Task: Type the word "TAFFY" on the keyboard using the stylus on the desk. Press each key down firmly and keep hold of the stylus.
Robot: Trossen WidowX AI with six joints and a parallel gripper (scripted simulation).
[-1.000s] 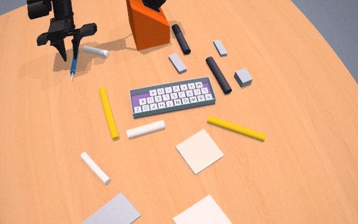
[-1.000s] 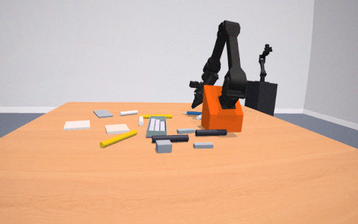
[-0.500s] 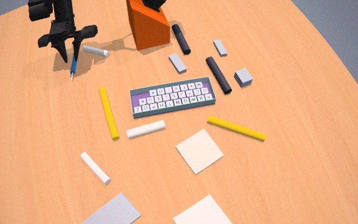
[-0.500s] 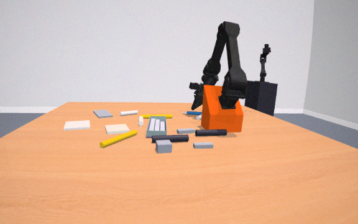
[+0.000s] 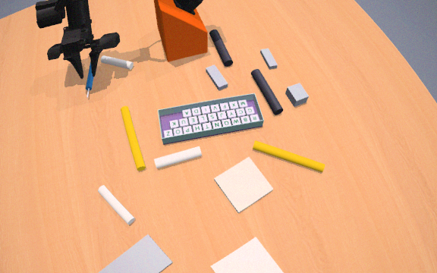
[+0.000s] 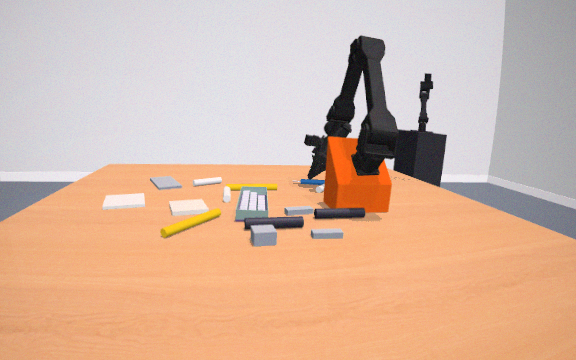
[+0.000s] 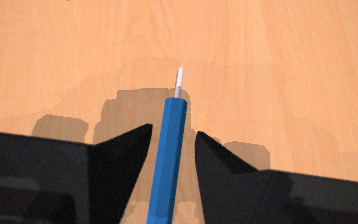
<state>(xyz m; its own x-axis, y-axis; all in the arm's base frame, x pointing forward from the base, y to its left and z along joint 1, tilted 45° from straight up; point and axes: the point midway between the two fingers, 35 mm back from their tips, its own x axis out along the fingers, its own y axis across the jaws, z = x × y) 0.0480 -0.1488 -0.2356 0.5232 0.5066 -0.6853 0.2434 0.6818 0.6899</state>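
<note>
My gripper tip is 10 mm short of the stylus and 10 mm above it.
</note>
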